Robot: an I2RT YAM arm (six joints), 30 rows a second.
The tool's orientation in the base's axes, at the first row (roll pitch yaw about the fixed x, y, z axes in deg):
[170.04 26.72 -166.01]
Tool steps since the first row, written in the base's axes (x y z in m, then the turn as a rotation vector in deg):
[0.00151 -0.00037 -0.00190 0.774 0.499 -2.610]
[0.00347 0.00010 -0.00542 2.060 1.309 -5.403]
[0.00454 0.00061 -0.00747 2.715 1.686 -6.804]
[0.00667 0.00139 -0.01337 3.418 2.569 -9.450]
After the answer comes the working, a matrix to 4 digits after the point.
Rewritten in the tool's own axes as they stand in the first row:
[-0.00037 -0.00111 0.00216 0.395 -0.178 2.734]
[-0.00059 -0.00183 0.00614 0.361 -0.254 5.912]
[-0.00071 -0.00201 0.00850 0.342 -0.323 7.502]
[-0.00007 -0.00285 0.01473 0.732 -0.125 10.346]

The tool's axes in the first row as the columns of a matrix, in the base's axes (rounded; the answer above uses it unrounded):
[-0.8667 -0.3136 0.3879]
[-0.2159 0.9369 0.2749]
[-0.4496 0.1545 -0.8798]

